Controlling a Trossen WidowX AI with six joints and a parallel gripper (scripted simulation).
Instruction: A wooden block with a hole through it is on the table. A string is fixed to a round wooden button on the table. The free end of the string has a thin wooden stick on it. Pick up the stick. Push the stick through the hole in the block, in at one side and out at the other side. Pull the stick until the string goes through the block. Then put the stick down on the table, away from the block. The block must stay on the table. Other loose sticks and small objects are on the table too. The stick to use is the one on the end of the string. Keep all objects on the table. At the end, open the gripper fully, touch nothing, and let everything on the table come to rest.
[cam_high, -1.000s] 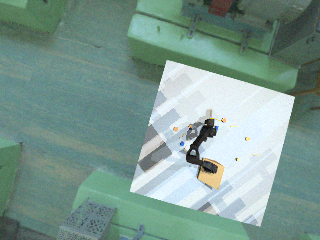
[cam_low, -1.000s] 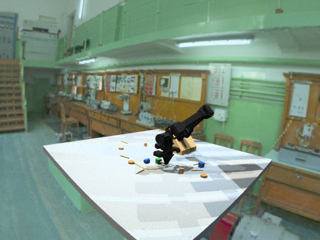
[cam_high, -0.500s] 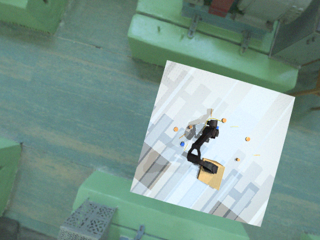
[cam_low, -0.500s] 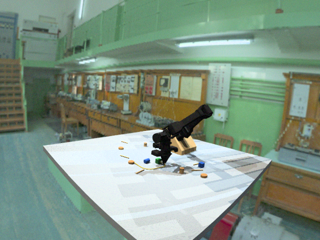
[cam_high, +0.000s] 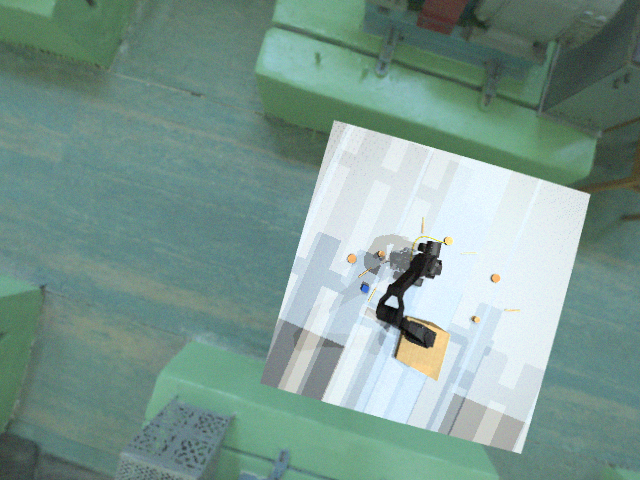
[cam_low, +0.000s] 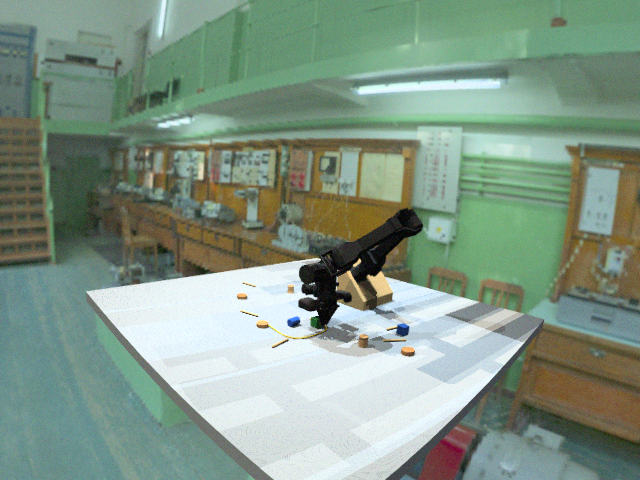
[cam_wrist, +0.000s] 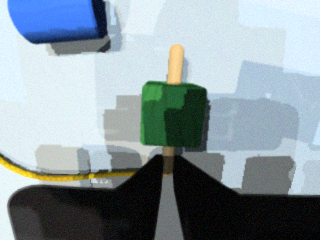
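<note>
The thin wooden stick is 1 cm to the right of my gripper tip. From my gripper tip the other things lie so: blue cylinder (8 cm to the right, 6 cm ahead); then green cube (3 cm to the right); then wooden block (16 cm to the left).
</note>
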